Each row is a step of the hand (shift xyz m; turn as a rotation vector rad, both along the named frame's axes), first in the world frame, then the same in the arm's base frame.
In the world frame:
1: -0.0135 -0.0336 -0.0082 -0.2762 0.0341 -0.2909
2: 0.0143 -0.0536 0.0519 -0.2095 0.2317 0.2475
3: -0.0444 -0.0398 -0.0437 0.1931 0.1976 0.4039
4: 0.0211 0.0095 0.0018 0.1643 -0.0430 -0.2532
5: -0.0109 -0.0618 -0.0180 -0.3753 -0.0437 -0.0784
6: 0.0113 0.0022 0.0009 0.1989 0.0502 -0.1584
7: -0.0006 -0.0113 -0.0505 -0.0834 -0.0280 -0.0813
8: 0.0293 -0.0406 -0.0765 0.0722 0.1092 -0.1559
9: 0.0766 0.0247 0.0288 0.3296 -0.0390 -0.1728
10: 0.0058 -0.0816 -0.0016 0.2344 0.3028 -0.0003
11: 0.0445 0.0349 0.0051 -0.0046 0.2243 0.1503
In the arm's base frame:
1: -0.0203 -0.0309 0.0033 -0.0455 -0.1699 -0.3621
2: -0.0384 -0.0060 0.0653 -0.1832 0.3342 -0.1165
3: -0.0282 -0.0594 -0.0338 0.0251 0.4174 0.2541
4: 0.0190 0.0086 0.0102 0.2328 -0.1966 -0.0111
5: -0.0255 -0.0585 0.0137 -0.2604 -0.0901 -0.2701
6: 0.0090 0.0024 0.0069 0.2506 -0.0635 0.0180
7: 0.0202 -0.0418 -0.0229 -0.0334 -0.0758 -0.0865
8: 0.0433 -0.0805 -0.0030 0.1796 -0.0193 -0.0940
9: 0.0534 0.0387 0.0544 0.3178 -0.1382 0.1411
10: -0.0297 -0.0624 0.0438 0.3052 0.2312 0.0032
11: 0.0457 0.0303 0.0148 0.0164 0.2677 -0.0315

